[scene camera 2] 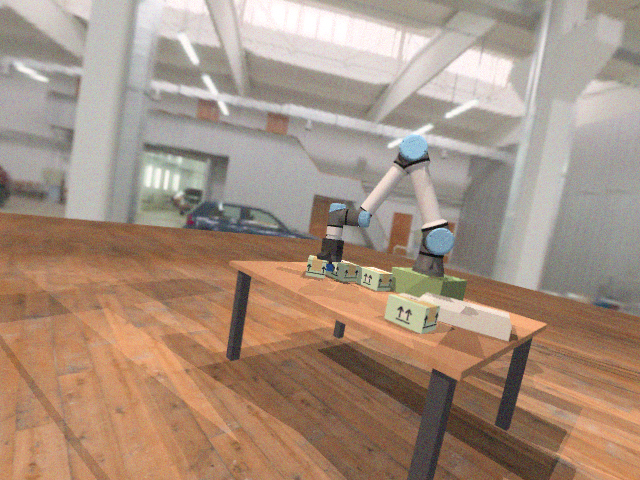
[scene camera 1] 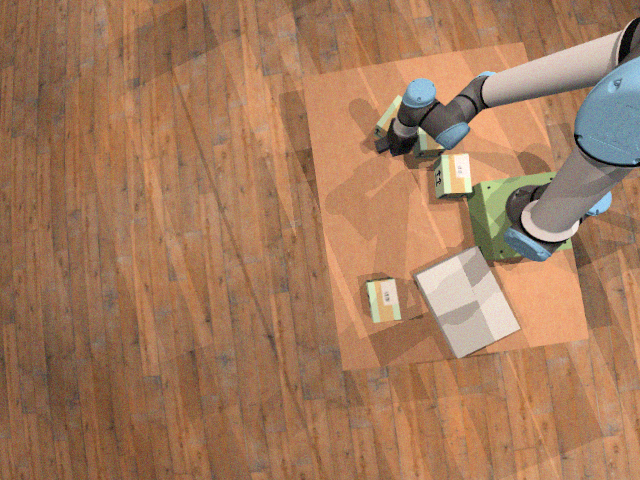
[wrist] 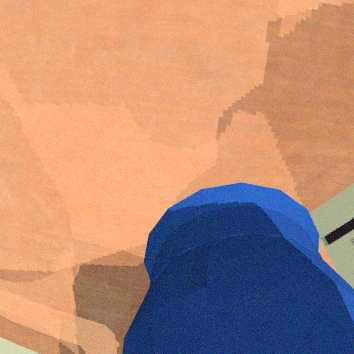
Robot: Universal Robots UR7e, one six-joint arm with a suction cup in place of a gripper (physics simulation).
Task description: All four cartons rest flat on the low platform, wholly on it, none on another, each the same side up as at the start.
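Frame: origin at the arm's base, x back, y up, z left, level; centimetres.
Seen in the pictures: hand, tool point: (scene camera 2: 329, 270) (wrist: 232, 263); arm's base, link origin: (scene camera 2: 427, 272).
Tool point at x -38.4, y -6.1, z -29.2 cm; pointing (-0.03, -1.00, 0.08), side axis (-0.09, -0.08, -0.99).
Offsets run from my tool point to a thing's middle. Level surfaces: height alone.
The low grey platform @(dx +15.8, dy -2.3, dz +57.7 cm) (scene camera 1: 467, 302) (scene camera 2: 473, 317) stands bare. One green-and-tan carton @(dx -13.4, dy -0.6, dz +52.4 cm) (scene camera 1: 383, 299) (scene camera 2: 412, 312) lies on the table left of it in the overhead view. Another carton @(dx +18.6, dy -0.6, dz +12.9 cm) (scene camera 1: 453, 175) (scene camera 2: 376, 279) lies beside the robot base. A third carton @(dx +13.4, dy -0.6, dz -3.8 cm) (scene camera 1: 428, 145) (scene camera 2: 349, 271) and a fourth, turned carton @(dx +2.7, dy -0.6, dz -11.4 cm) (scene camera 1: 386, 119) (scene camera 2: 315, 267) lie partly hidden by the arm. My blue suction cup (scene camera 2: 329, 267) (wrist: 235, 215) is low, close beside these two, below their tops. I see no carton on it; its underside and any side contact are hidden.
The green robot base (scene camera 1: 485, 217) (scene camera 2: 429, 283) stands beside the nearest carton and the platform. The wooden table @(dy -4.7 cm) (scene camera 1: 361, 206) (scene camera 2: 289, 273) ends just past the lone carton and the platform. Part of a carton (wrist: 335, 235) shows at the right in the wrist view.
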